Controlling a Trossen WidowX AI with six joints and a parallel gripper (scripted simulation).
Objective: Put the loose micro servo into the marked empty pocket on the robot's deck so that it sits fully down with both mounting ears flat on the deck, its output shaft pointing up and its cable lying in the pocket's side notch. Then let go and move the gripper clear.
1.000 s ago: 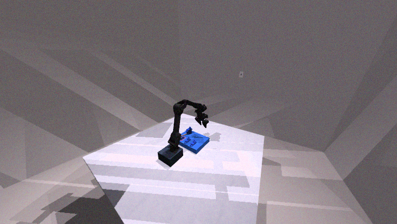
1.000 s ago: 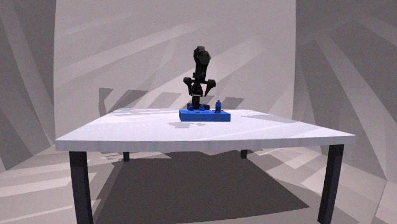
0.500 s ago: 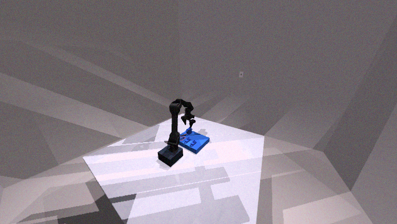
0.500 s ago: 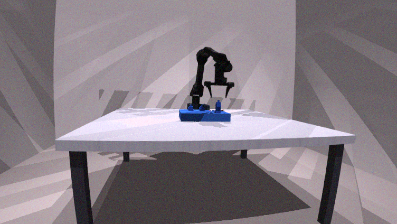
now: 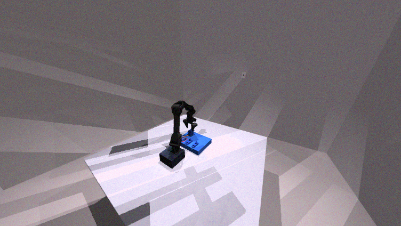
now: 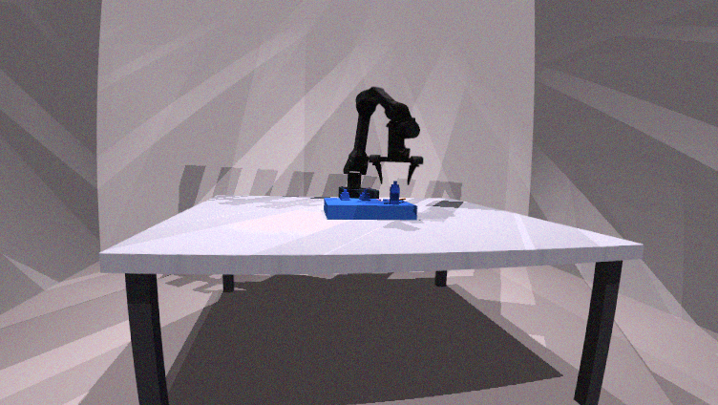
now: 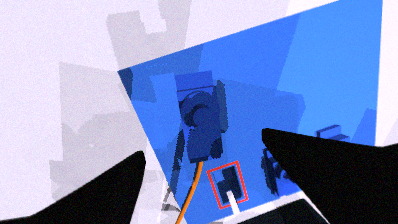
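Right now my gripper tip is 10 mm past the blue deck, 90 mm to the left of it and 90 mm above it.
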